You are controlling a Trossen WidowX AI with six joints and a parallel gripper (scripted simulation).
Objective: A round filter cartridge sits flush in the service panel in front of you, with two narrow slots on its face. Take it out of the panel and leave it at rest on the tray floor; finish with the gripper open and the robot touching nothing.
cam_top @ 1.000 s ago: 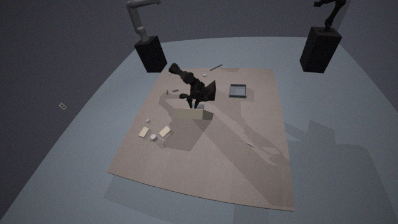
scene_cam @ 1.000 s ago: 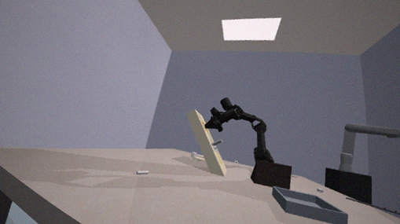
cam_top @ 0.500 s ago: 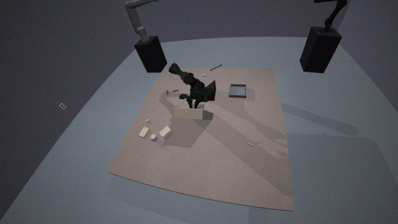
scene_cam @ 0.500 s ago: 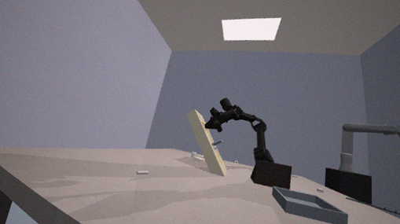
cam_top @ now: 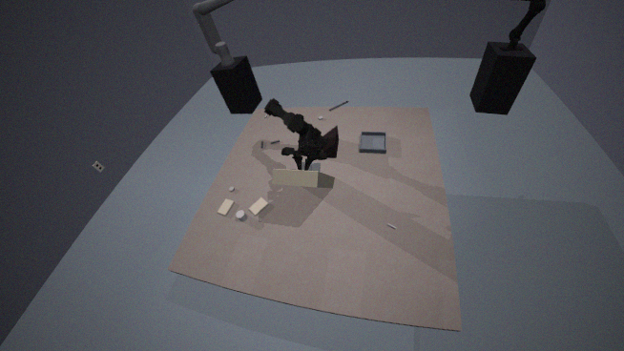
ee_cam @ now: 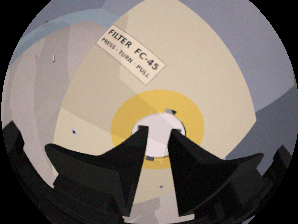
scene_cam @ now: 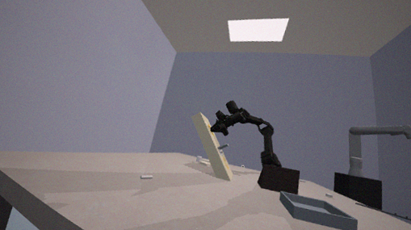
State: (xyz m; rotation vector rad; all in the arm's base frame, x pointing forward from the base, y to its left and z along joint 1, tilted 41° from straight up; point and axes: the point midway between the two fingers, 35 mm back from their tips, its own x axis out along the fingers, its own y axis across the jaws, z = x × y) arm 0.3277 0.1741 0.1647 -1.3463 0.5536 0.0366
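Right now the round white cartridge is 1 cm ahead of my gripper tip and 1 cm below it. From my gripper tip the other things lie so: service panel 4 cm behind, 8 cm below; then grey tray 46 cm behind, 25 cm to the left, 22 cm below.
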